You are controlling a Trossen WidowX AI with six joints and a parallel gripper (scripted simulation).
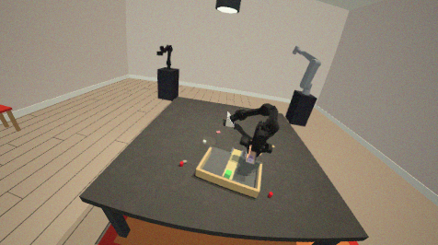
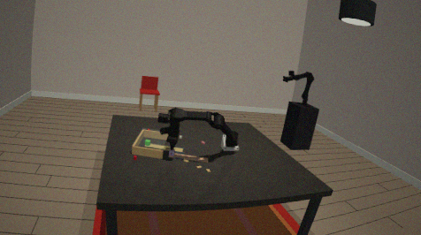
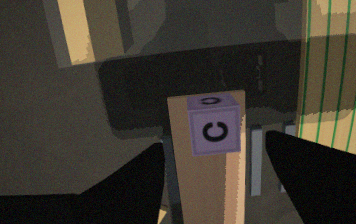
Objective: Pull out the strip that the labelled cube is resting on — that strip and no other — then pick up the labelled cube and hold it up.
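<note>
Right now the green-striped strip is 110 mm to the right of my gripper tip, 50 mm below it and 40 mm ahead of it. Round my gripper tip: pink piece (260 mm behind, 230 mm to the right, 50 mm below).
</note>
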